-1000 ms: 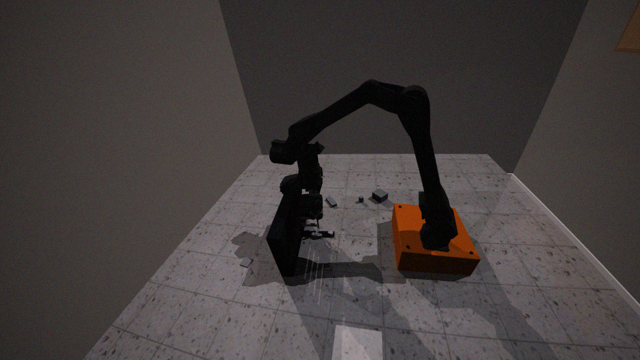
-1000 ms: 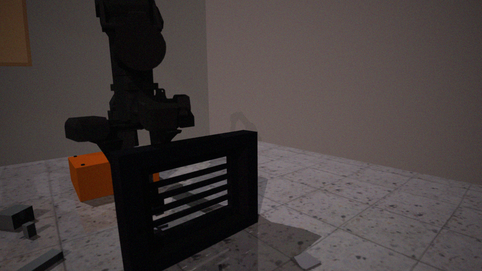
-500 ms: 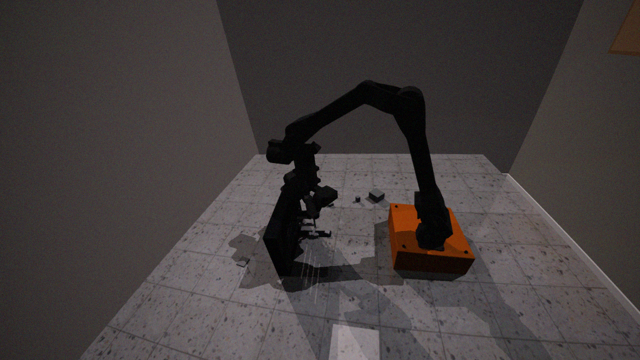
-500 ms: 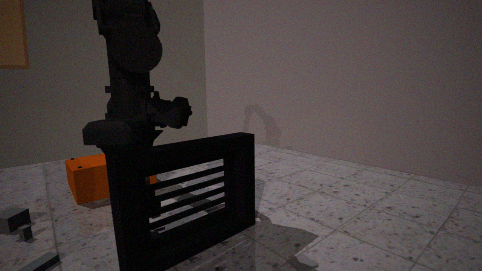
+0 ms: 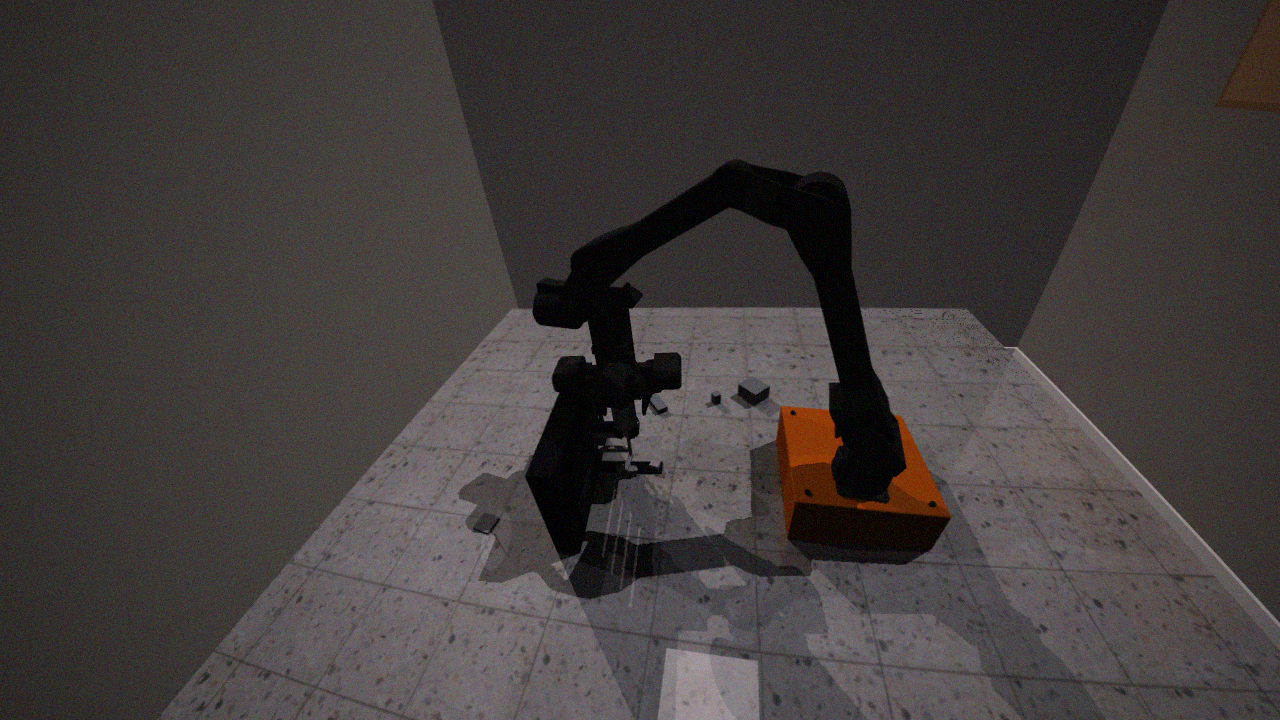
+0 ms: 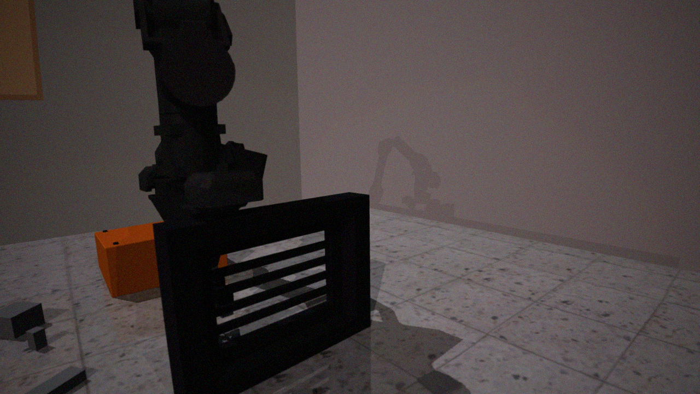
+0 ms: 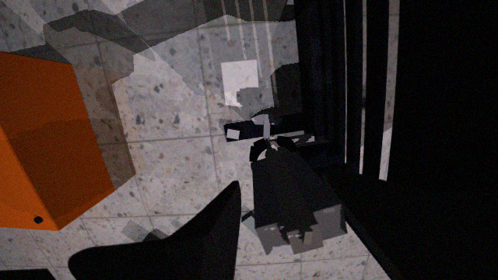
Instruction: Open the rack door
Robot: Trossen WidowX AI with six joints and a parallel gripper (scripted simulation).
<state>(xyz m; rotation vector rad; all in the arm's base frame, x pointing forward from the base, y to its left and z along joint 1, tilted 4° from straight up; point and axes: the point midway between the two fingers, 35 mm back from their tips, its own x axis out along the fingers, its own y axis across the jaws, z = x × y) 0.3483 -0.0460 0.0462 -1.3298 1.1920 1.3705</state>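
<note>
The grey handle lies 20 mm below my gripper tip and 10 mm to the left of it. Round my gripper tip: grey bar: 150 mm to the right, 110 mm below, 10 mm behind; then flat grey plate: 200 mm ahead, 170 mm to the left, 110 mm below.
</note>
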